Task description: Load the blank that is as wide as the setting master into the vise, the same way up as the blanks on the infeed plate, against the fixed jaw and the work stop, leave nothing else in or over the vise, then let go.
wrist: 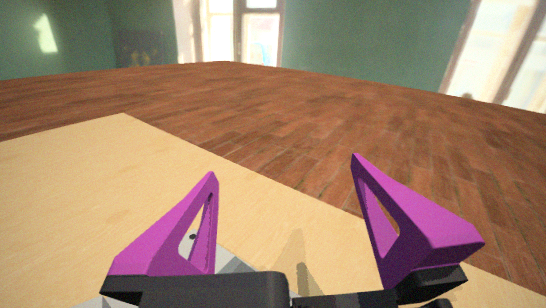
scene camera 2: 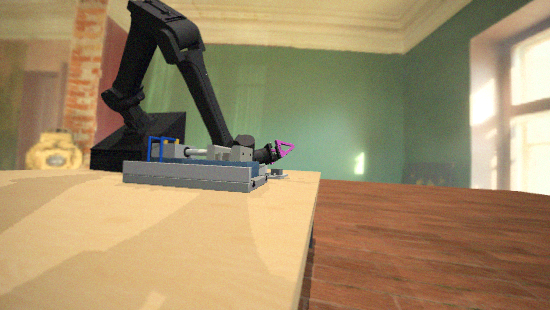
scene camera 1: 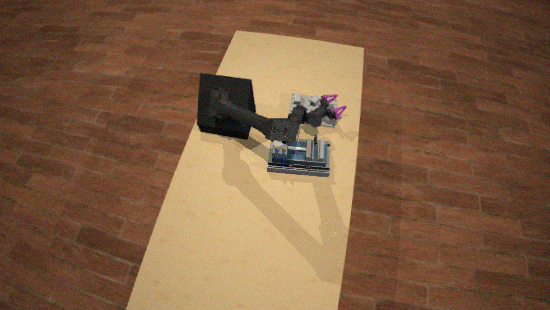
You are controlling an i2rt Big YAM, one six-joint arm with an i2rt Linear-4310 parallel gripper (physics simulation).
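Places are measured from the arm's base along level axes (x ahead, y left, z up), in centimetres.
Where they show: gripper, fingertip midpoint: (wrist: 281, 168) (scene camera 2: 289, 149) (scene camera 1: 341, 100); arm's base at its link origin: (scene camera 2: 142, 126) (scene camera 1: 221, 99).
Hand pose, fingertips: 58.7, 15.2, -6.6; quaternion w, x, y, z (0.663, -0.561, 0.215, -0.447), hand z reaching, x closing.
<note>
Each offset is from my fingertips to the top centre of the thing, as dx, dy, dz. "spot": to the spot under its first point.
My gripper (scene camera 1: 341, 101) (scene camera 2: 293, 146) (wrist: 281, 168) has magenta fingers. It is wide open and empty, above the infeed plate's outer side and pointing outward. The light grey infeed plate (scene camera 1: 296, 100) (scene camera 2: 283, 176) (wrist: 186, 248) lies under the wrist, partly hidden by arm and fingers. Part of a grey blank {-4.6, -0.5, -8.1} (wrist: 235, 266) shows beyond the gripper body in the wrist view; the blanks' widths cannot be compared. The vise {-17.0, -30.4, -1.4} (scene camera 1: 299, 173) (scene camera 2: 185, 172) stands beside the plate, with its jaws near the outer end. Whether anything lies between them is unclear. I cannot identify the setting master.
A blue wire frame {spot: -27.4, -37.9, -0.8} (scene camera 1: 275, 157) (scene camera 2: 149, 149) stands at the vise's inner end, near yellow parts. The arm's black base block (scene camera 1: 225, 117) (scene camera 2: 167, 125) is at the opposite table edge. The arm's elbow (scene camera 1: 282, 130) hangs over the vise's inner end in scene camera 1. The outer table edge is close.
</note>
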